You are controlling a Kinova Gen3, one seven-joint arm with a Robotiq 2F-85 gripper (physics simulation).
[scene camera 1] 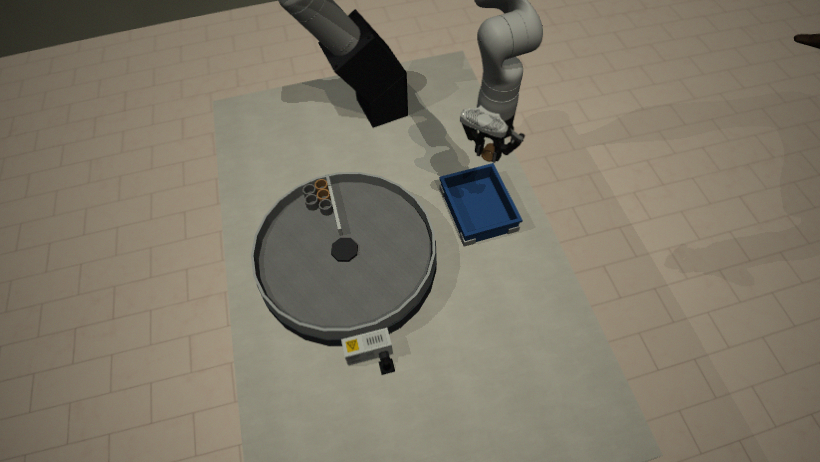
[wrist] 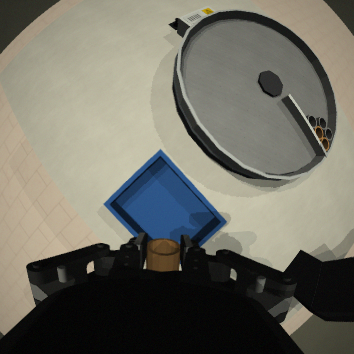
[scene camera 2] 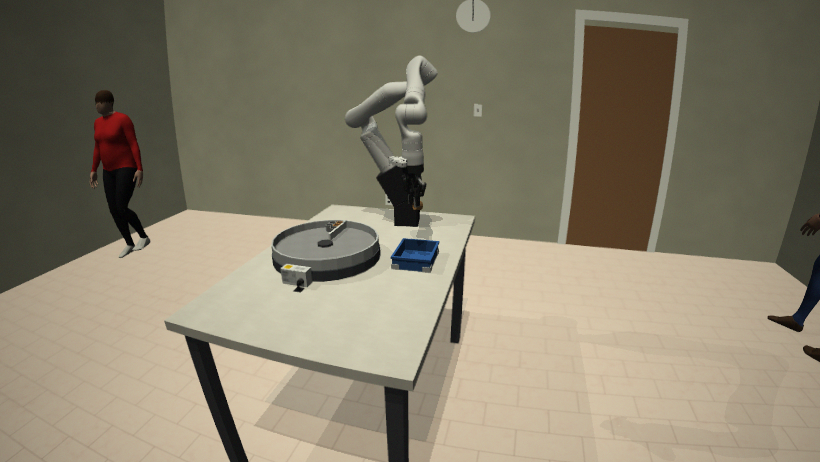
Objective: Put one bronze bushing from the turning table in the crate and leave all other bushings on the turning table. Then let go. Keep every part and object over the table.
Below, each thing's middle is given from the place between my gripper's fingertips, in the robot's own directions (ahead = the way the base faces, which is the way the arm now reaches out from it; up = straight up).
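Measured from the blue crate [scene camera 1: 481,207], my hand is 20 cm above it, 1 cm past it and 1 cm to the right of it.
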